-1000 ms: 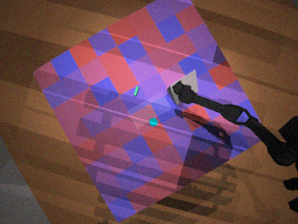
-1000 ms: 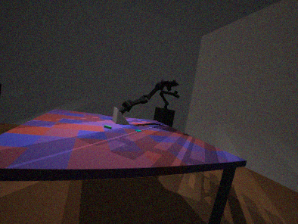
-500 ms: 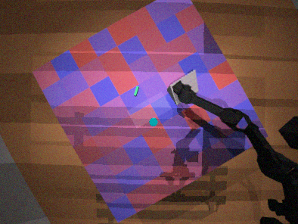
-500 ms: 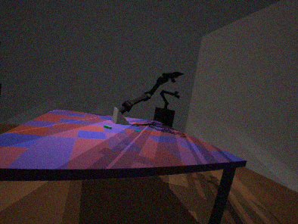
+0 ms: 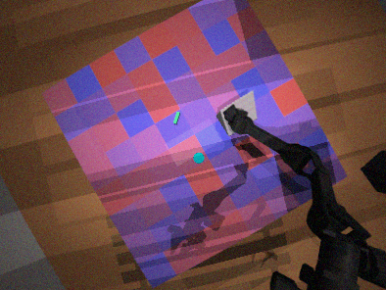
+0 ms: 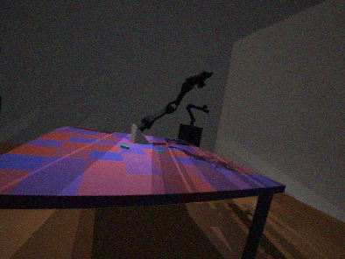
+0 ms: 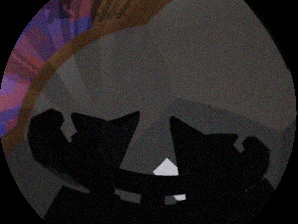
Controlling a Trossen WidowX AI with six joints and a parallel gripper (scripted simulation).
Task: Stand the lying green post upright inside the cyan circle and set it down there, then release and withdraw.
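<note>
Now: gripper tip 9 cm past the green post, 58 cm to the left of it and 64 cm above it.
</note>
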